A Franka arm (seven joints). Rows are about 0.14 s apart.
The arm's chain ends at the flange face. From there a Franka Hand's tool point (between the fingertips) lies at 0.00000 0.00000 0.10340 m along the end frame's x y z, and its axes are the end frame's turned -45 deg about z.
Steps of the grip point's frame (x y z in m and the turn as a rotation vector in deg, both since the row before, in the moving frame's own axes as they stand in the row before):
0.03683 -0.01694 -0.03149 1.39 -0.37 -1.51
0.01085 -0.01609 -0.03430 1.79 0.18 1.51
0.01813 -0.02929 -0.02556 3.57 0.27 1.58
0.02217 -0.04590 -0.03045 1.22 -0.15 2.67
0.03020 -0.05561 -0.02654 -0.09 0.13 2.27
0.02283 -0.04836 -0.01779 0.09 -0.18 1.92
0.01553 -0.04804 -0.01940 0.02 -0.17 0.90
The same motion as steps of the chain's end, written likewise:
0.01633 -0.03675 -0.03146 0.72 -1.24 -1.51
-0.00168 -0.01651 -0.03425 1.39 -1.14 1.51
-0.00375 -0.02858 -0.02536 2.72 -2.33 1.58
-0.01506 -0.04673 -0.03043 0.76 -0.97 2.67
-0.01825 -0.06063 -0.02654 0.03 0.16 2.27
-0.01771 -0.05045 -0.01779 -0.06 -0.19 1.92
-0.02274 -0.04514 -0.01940 -0.11 -0.13 0.90

